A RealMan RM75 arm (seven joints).
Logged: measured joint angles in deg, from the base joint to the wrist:
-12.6, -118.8, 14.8, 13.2, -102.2, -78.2, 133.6
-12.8, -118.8, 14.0, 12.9, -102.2, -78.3, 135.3
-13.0, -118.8, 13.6, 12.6, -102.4, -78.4, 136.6
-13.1, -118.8, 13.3, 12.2, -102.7, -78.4, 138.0
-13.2, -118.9, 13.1, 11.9, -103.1, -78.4, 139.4
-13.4, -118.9, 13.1, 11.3, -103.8, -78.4, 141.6
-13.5, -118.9, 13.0, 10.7, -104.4, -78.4, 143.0
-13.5, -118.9, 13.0, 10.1, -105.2, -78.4, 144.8
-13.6, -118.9, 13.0, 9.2, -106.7, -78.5, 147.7
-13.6, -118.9, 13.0, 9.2, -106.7, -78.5, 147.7
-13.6, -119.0, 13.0, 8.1, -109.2, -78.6, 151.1
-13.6, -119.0, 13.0, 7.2, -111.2, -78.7, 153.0
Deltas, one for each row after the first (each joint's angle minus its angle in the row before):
-0.2, 0.0, -0.8, -0.3, 0.0, -0.1, 1.7
-0.2, 0.0, -0.4, -0.3, -0.2, -0.1, 1.3
-0.1, 0.0, -0.3, -0.4, -0.3, 0.0, 1.4
-0.1, -0.1, -0.2, -0.3, -0.4, 0.0, 1.4
-0.2, 0.0, 0.0, -0.6, -0.7, 0.0, 2.2
-0.1, 0.0, -0.1, -0.6, -0.6, 0.0, 1.4
0.0, 0.0, 0.0, -0.6, -0.8, 0.0, 1.8
-0.1, 0.0, 0.0, -0.9, -1.5, -0.1, 2.9
0.0, 0.0, 0.0, 0.0, 0.0, 0.0, 0.0
0.0, -0.1, 0.0, -1.1, -2.5, -0.1, 3.4
0.0, 0.0, 0.0, -0.9, -2.0, -0.1, 1.9

